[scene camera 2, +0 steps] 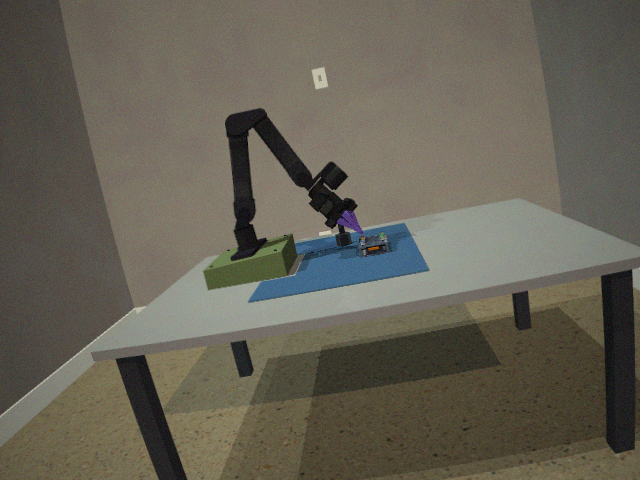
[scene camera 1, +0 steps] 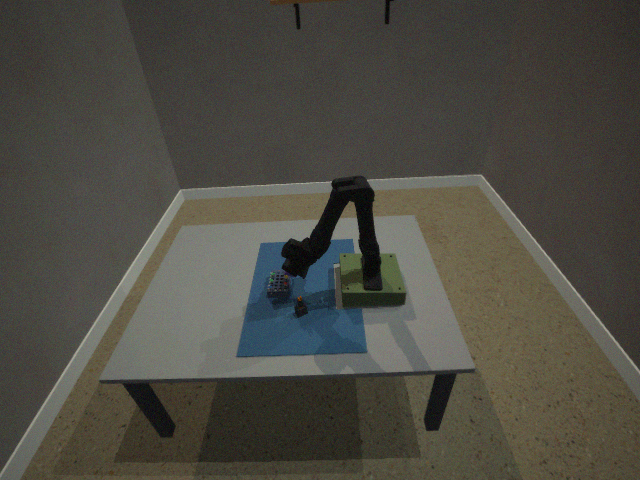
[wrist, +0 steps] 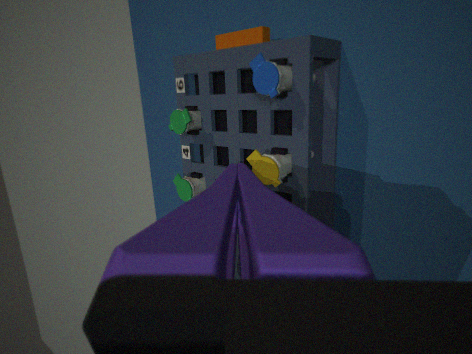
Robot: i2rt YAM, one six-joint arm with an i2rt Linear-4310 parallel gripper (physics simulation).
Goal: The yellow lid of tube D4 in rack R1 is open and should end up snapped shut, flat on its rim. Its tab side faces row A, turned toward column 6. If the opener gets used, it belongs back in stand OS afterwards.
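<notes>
Rack R1 is a dark grey grid rack on the blue mat. In the wrist view, the yellow lid lies over the mouth of its pale tube, its tab pointing up and left. It looks slightly tilted against the rim; whether it is snapped cannot be told. My gripper is shut and empty, its purple fingertips just left of the yellow lid in the wrist view, above the rack. The opener, with an orange top, stands in dark stand OS.
A blue-lidded tube and two green-lidded tubes stand in the rack. An orange block is at the rack's far end. The blue mat lies on the table beside the arm's green base.
</notes>
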